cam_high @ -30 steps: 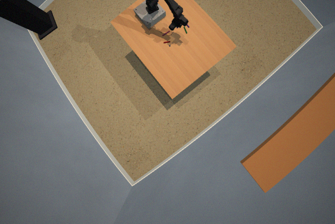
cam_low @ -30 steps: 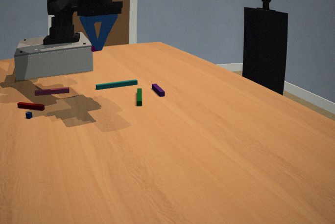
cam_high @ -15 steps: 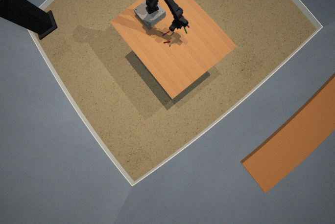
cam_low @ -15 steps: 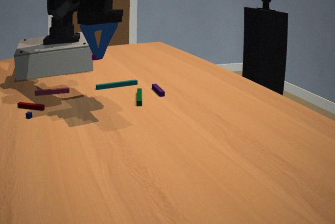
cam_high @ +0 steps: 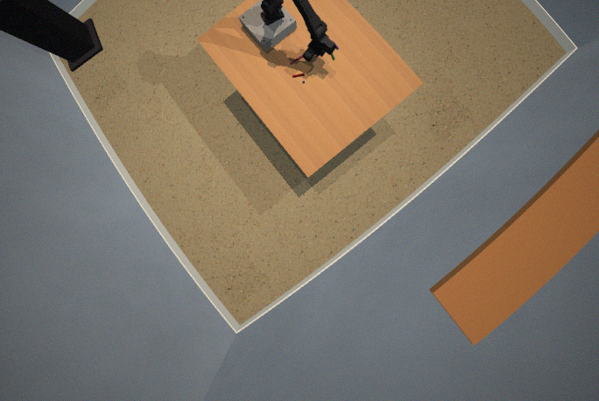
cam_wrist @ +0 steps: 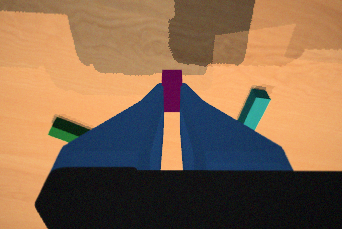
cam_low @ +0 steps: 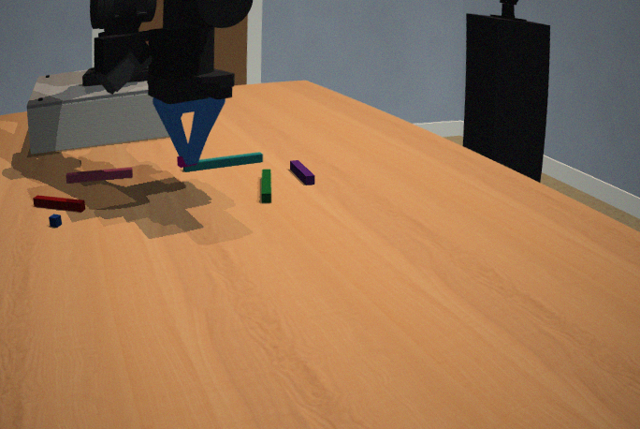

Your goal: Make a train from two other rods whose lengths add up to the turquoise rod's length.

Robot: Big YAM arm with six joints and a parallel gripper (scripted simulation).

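Right now the turquoise rod is 7 cm behind my hand, 4 cm to the left of it and 3 cm below it. Round my hand: magenta rod 1 cm below; then green rod 2 cm ahead, 8 cm to the left, 3 cm below; then purple rod 1 cm behind, 13 cm to the left, 3 cm below.
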